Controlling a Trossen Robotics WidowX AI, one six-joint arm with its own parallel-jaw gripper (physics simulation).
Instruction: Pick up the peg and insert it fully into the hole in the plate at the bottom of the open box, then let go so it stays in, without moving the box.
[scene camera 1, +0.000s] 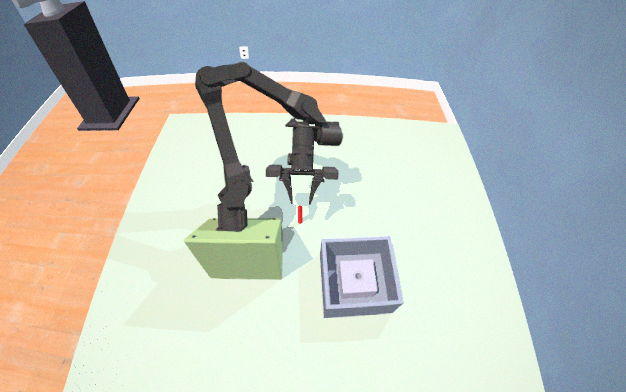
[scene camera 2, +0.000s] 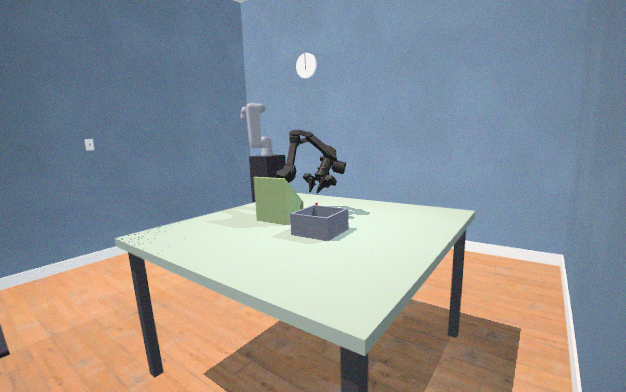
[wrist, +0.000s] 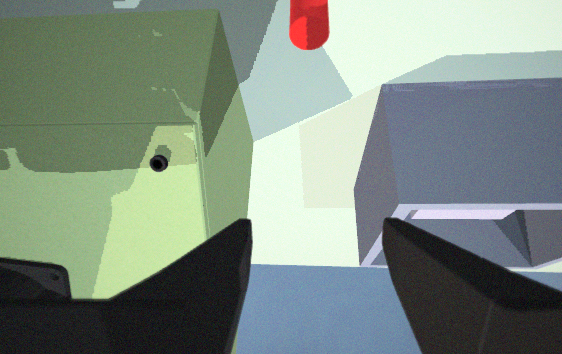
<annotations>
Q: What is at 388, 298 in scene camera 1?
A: A grey-blue box.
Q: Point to my gripper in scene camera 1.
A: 300, 204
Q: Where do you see a grey-blue box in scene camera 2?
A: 332, 221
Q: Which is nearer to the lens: the grey-blue box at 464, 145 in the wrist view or the pale plate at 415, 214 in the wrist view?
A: The grey-blue box.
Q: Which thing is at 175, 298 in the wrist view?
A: My gripper.
</annotations>
